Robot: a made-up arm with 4 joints. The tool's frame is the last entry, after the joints. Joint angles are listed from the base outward.
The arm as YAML. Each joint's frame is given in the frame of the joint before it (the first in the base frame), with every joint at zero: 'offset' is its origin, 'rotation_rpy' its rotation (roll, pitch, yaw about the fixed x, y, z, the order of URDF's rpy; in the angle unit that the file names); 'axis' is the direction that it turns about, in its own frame. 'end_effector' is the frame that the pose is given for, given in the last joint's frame.
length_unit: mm
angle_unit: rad
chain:
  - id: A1
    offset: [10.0, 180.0, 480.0]
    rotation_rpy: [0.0, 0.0, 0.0]
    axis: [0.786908, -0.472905, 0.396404]
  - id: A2
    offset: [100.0, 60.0, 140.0]
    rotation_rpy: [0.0, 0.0, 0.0]
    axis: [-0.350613, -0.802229, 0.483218]
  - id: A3
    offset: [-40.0, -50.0, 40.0]
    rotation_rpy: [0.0, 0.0, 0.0]
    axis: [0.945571, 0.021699, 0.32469]
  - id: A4
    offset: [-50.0, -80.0, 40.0]
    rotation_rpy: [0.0, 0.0, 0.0]
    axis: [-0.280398, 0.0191, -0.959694]
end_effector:
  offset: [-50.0, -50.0, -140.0]
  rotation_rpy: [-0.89, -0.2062, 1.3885]
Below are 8 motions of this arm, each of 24 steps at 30 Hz.
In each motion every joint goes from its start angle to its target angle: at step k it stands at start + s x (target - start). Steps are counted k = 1, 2, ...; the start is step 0. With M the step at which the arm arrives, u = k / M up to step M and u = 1 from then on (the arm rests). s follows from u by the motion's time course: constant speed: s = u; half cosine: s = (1 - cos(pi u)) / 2; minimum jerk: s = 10 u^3 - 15 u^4 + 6 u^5.
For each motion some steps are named. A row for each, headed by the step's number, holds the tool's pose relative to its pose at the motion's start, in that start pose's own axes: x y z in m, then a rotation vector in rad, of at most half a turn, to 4 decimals.
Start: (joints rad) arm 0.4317 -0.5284 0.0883 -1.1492
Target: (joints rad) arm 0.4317 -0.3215 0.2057 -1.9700
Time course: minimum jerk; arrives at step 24
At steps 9, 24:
9: -0.0075 -0.0069 -0.0143 0.0480 -0.2313 0.1365
24: -0.0098 -0.0209 -0.0478 0.2217 -0.8302 0.5011

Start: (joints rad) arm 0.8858 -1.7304 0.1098 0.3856
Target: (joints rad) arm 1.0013 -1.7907 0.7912 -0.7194
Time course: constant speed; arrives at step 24
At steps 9, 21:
9: 0.0142 0.0111 -0.0344 0.2322 -0.5660 0.0389
21: 0.0588 0.0350 -0.0551 0.4295 -1.3478 0.0103

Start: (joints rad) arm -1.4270 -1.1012 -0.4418 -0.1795
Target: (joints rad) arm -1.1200 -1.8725 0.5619 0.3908
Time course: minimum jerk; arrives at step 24
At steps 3, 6, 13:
3: 0.0001 0.0014 -0.0004 0.0111 -0.0078 -0.0148
6: 0.0013 0.0093 -0.0018 0.0742 -0.0470 -0.0955
13: 0.0224 0.0429 0.0189 0.4883 -0.1614 -0.5261

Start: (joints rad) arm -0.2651 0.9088 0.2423 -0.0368
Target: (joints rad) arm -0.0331 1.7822 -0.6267 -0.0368
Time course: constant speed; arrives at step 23
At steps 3, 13, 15, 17, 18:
3: -0.0143 -0.0187 -0.0013 -0.1176 0.0360 0.1282
13: -0.0417 -0.0744 0.0120 -0.5813 0.1996 0.4800
15: -0.0444 -0.0825 0.0175 -0.6852 0.2399 0.5346
17: -0.0466 -0.0891 0.0236 -0.7922 0.2825 0.5833
18: -0.0474 -0.0919 0.0268 -0.8467 0.3046 0.6053

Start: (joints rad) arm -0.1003 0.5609 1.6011 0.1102
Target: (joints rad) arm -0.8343 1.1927 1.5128 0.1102
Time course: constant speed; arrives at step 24
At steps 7, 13, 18, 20, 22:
7: -0.0206 -0.0273 0.0211 0.1045 0.2077 0.1049
13: -0.0319 -0.0521 0.0407 0.2177 0.3764 0.1791
18: -0.0376 -0.0736 0.0564 0.3274 0.5081 0.2285
20: -0.0391 -0.0823 0.0623 0.3750 0.5581 0.2449
22: -0.0403 -0.0911 0.0679 0.4245 0.6064 0.2592

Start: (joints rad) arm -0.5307 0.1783 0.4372 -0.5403
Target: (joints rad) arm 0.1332 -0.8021 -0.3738 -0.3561
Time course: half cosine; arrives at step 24
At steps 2, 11, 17, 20, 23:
2: 0.0016 0.0012 0.0023 -0.0036 0.0098 -0.0104
11: 0.0389 0.0249 0.0644 0.0124 0.2176 -0.2698
17: 0.0574 0.0280 0.1283 0.1830 0.3388 -0.4496
20: 0.0572 0.0242 0.1514 0.2704 0.3654 -0.4876
23: 0.0555 0.0215 0.1625 0.3171 0.3754 -0.5002

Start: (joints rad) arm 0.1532 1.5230 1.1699 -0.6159
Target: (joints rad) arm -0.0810 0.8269 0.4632 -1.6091
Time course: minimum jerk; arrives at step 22
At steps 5, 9, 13, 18, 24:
5: 0.0054 0.0023 0.0003 0.0037 -0.0042 -0.0012
9: 0.0247 0.0082 0.0011 0.0344 -0.0151 -0.0179
13: 0.0555 0.0116 -0.0009 0.1096 -0.0383 -0.0800
18: 0.0848 0.0090 -0.0071 0.1891 -0.0798 -0.1781
24: 0.0895 0.0081 -0.0085 0.2013 -0.0887 -0.1972

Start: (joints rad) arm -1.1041 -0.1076 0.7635 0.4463
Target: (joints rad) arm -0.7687 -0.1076 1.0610 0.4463
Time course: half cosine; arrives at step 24
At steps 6, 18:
6: -0.0005 0.0032 -0.0042 0.0417 -0.0755 -0.0249
18: 0.0032 0.0197 -0.0178 0.2535 -0.4375 -0.1350

